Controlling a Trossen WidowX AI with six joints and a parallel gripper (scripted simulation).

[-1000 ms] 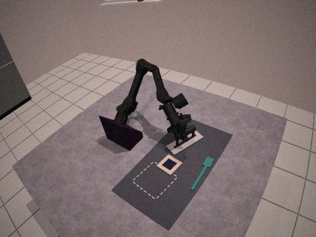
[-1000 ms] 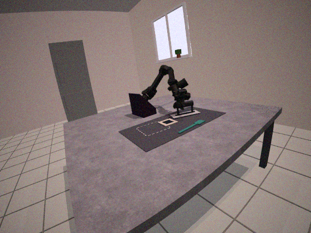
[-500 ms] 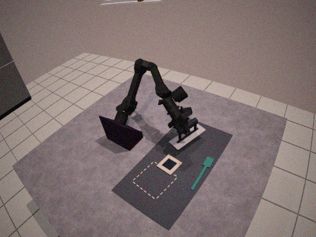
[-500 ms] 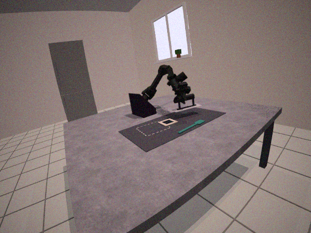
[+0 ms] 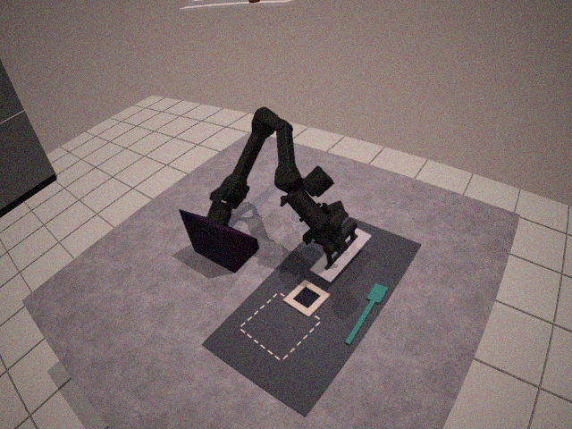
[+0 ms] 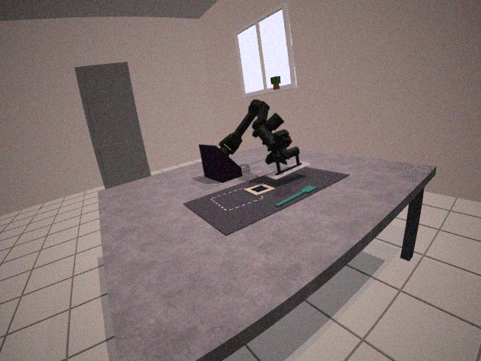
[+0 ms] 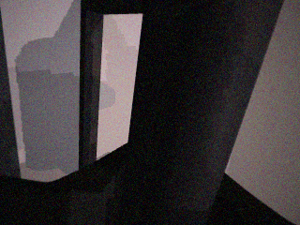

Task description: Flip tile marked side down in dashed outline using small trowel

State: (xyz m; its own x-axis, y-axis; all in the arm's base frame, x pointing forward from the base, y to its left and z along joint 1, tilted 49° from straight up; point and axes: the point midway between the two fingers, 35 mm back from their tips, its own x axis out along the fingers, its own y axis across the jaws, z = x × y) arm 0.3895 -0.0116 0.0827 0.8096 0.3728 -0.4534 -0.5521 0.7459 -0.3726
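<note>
Now: gripper tip 110 mm above the dark mat, 100 mm to the left of it and 20 mm past it. The rest, counted from my gripper tip: teal trowel 120 mm ahead, 90 mm to the right, 90 mm below; then cream tile 130 mm to the right, 90 mm below, 50 mm behind.
</note>
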